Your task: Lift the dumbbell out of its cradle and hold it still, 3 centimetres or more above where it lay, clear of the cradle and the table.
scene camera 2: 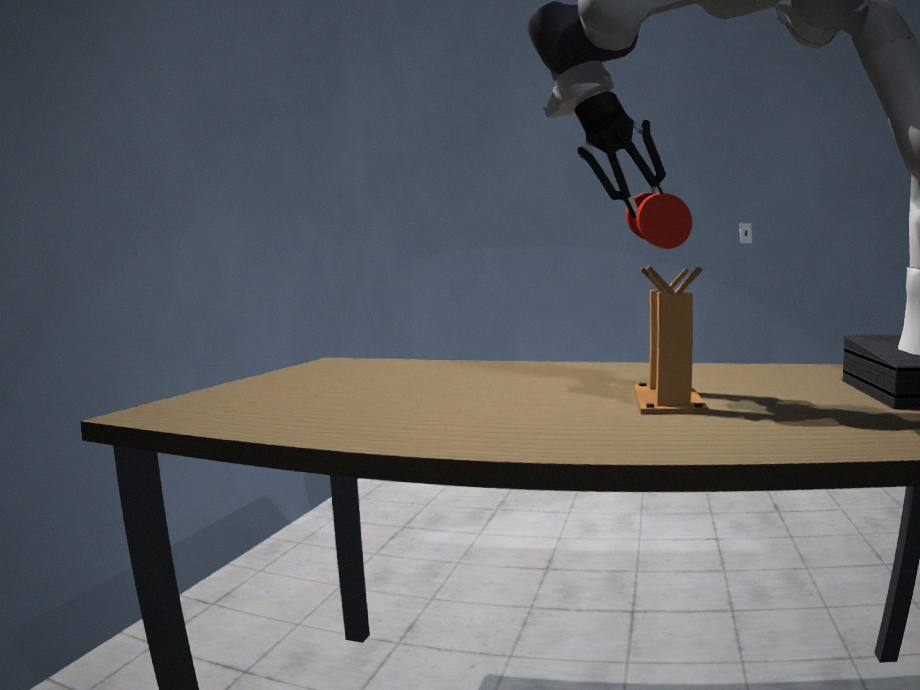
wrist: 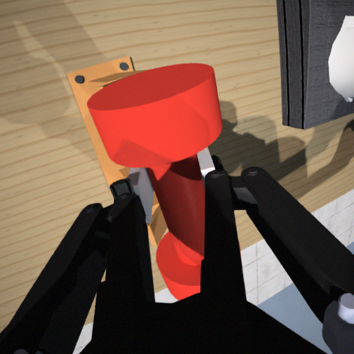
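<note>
The red dumbbell [scene camera 2: 665, 221] [wrist: 159, 117] hangs in the air above the orange-brown cradle [scene camera 2: 674, 349] [wrist: 91, 107], with a visible gap between its discs and the cradle's V-shaped arms in the scene view. My gripper [scene camera 2: 645, 199] [wrist: 172, 155] is shut on the dumbbell's handle, one pale finger pad on each side of it, close to the larger-looking disc in the wrist view. The gripper slants down from the upper left in the scene view. The black gripper body hides part of the dumbbell's far disc in the wrist view.
The cradle's base plate stands on the wooden table [scene camera 2: 445, 408] [wrist: 30, 165]. A dark block [scene camera 2: 876, 371] [wrist: 320, 65] under the arm's white base is at the right. A blue wall with a small switch plate [scene camera 2: 745, 233] is behind.
</note>
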